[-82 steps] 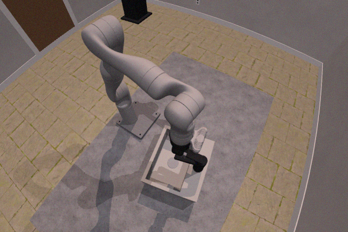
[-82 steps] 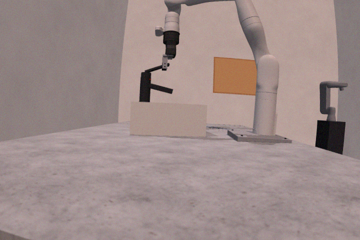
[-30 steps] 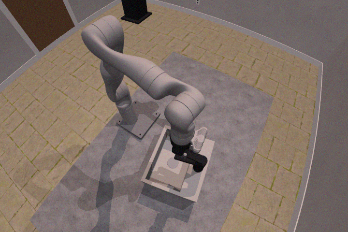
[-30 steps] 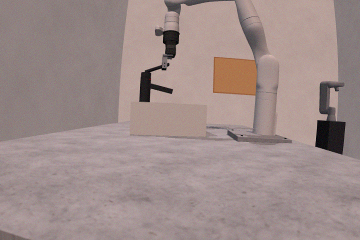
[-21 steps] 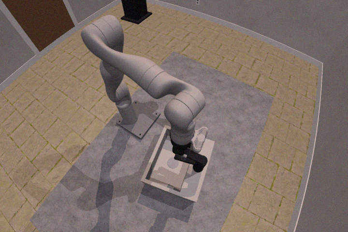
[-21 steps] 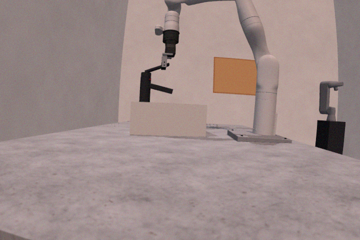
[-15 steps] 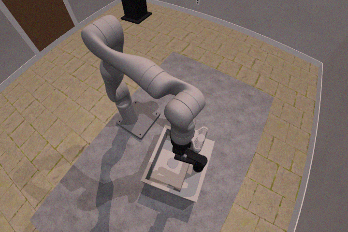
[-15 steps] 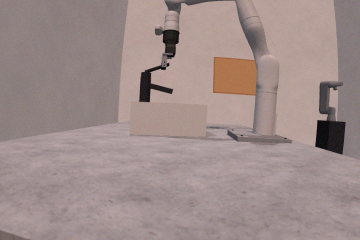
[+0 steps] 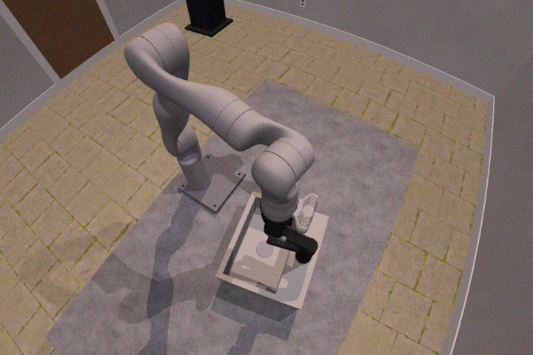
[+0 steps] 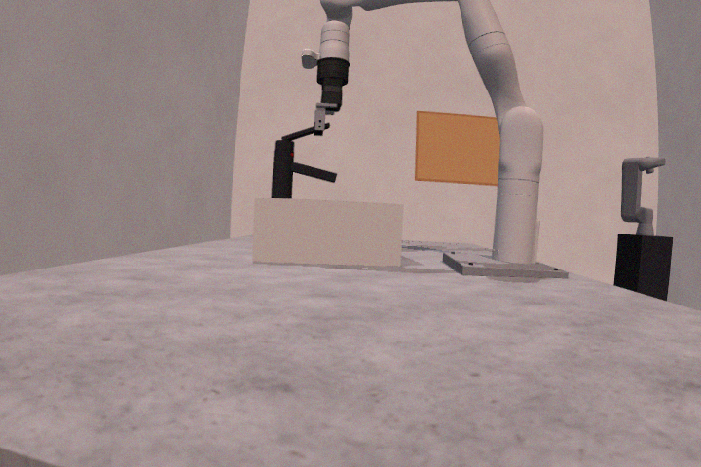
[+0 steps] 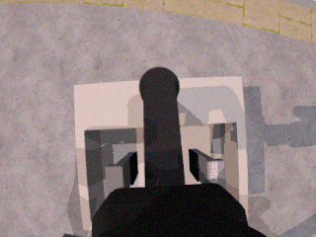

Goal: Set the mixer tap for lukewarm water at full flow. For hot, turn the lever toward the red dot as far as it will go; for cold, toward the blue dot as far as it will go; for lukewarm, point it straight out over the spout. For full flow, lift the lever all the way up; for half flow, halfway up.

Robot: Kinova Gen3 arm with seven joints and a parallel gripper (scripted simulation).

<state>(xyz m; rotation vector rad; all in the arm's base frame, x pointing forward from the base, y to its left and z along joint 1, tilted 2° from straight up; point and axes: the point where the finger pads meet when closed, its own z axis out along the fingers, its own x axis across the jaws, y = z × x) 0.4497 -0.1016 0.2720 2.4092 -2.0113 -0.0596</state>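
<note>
Right now my hand is 3 cm short of the lever, 1 cm to the right of it and 2 cm above it. From my hand the other things lie so: black mixer tap: 5 cm ahead, 1 cm to the left, 7 cm below; sink basin: 4 cm behind, 1 cm to the right, 27 cm below.
</note>
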